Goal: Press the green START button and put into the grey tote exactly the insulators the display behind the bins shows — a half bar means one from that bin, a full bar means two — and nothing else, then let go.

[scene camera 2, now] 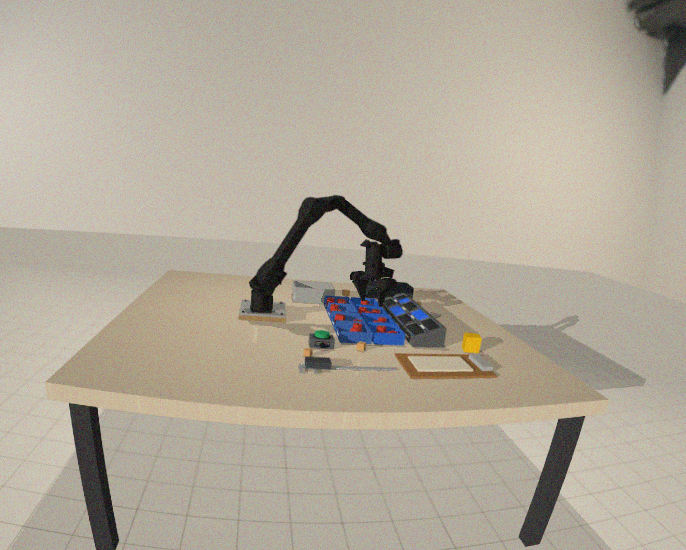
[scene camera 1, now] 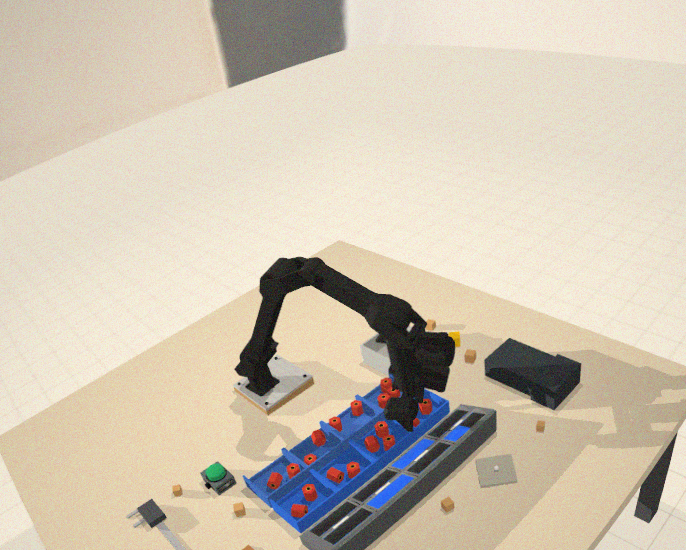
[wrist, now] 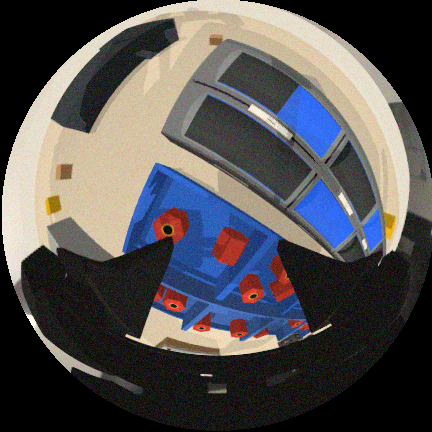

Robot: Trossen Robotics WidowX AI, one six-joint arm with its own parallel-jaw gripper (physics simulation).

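Places are measured from the arm's base along level axes (x right, y ahead, z up), in centimetres.
Pixels of known places: gripper, between the fingertips: [scene camera 2: 371, 303] [scene camera 1: 415, 416] [wrist: 226, 244]; arm's base, origin of its link: [scene camera 2: 260, 309] [scene camera 1: 262, 384].
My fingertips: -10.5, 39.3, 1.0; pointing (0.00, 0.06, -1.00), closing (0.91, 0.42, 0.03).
Note:
Ahead of a thing's pixels: the offset from my fingertips to its middle, as dx, dy, dz. "spot": to the spot under its first point.
My open gripper [scene camera 1: 411, 418] [scene camera 2: 372, 300] [wrist: 226, 244] points down at the end bin of the blue bins [scene camera 1: 297, 522] [scene camera 2: 355, 338] [wrist: 200, 187]. A red insulator {+0.8, -0.6, -1.4} [wrist: 230, 246] lies on its side between the spread fingertips in the wrist view, not gripped. Another insulator {-4.8, -1.1, -1.4} [scene camera 1: 424, 406] [wrist: 171, 225] stands upright in that bin by the left finger. The display [scene camera 1: 490, 422] [scene camera 2: 438, 338] [wrist: 175, 125] shows a half blue bar {-1.5, +12.2, +0.8} [scene camera 1: 458, 433] [wrist: 312, 120] and two full ones {+8.9, +6.8, -0.8} [scene camera 1: 415, 454] {+20.1, +10.4, +0.8} [scene camera 1: 392, 490]. The grey tote {-17.0, -17.9, -0.6} [scene camera 1: 375, 352] [scene camera 2: 312, 292] is partly hidden; its inside is unclear. The green button {+36.8, -24.4, -1.2} [scene camera 1: 215, 472] [scene camera 2: 322, 334] is in front.
A black box {-25.8, +13.9, -0.5} [scene camera 1: 529, 369] [wrist: 117, 75] lies beyond the display's end. A grey plate {+1.8, +21.7, -3.0} [scene camera 1: 497, 478] lies behind the display. Calipers {+54.8, -21.1, -2.3} [scene camera 1: 150, 513] [scene camera 2: 317, 362], a clipboard {spot: +53.7, -6.4, -2.7} [scene camera 2: 405, 366], a yellow cube {+40.5, +19.3, -1.0} [scene camera 2: 471, 343] and small wooden cubes {+14.3, +18.9, -2.4} [scene camera 1: 447, 504] {+39.4, -14.0, -2.3} [scene camera 1: 238, 509] lie around.

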